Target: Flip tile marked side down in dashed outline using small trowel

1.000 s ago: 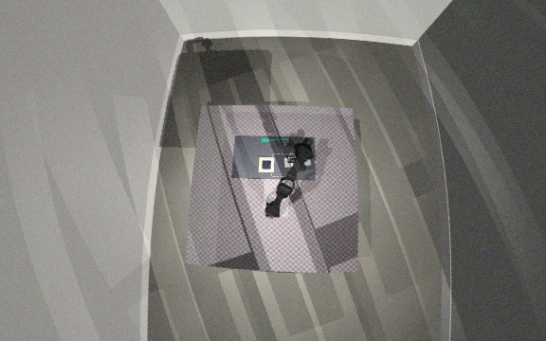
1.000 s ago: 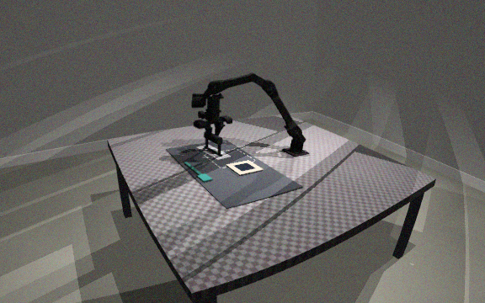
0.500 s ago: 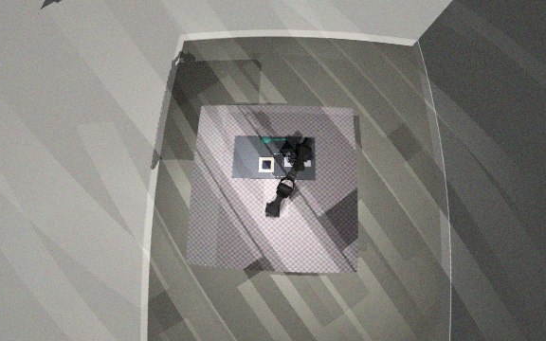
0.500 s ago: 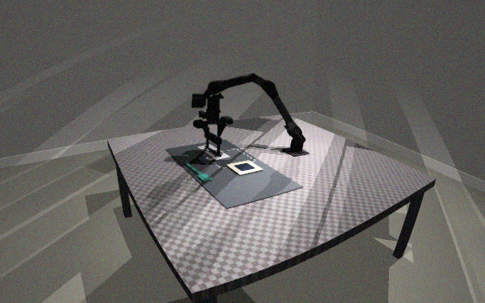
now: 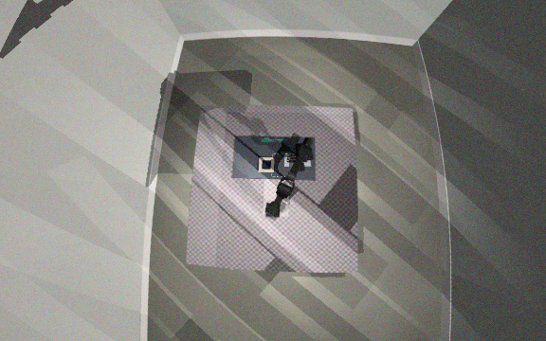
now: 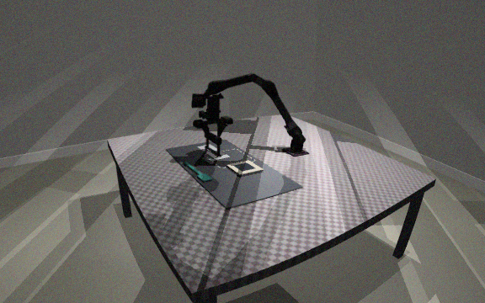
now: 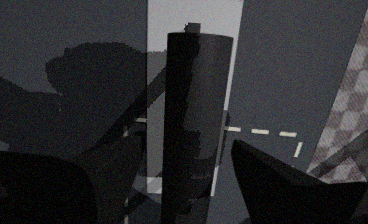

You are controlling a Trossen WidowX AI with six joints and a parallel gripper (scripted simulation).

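Right now my gripper tip is 17 cm to the right of the dark mat, 8 cm above it and 6 cm short of it. Also, from my gripper tip: slim teal tool 20 cm ahead, 18 cm to the left, 6 cm below; then tile 24 cm to the left, 6 cm below.
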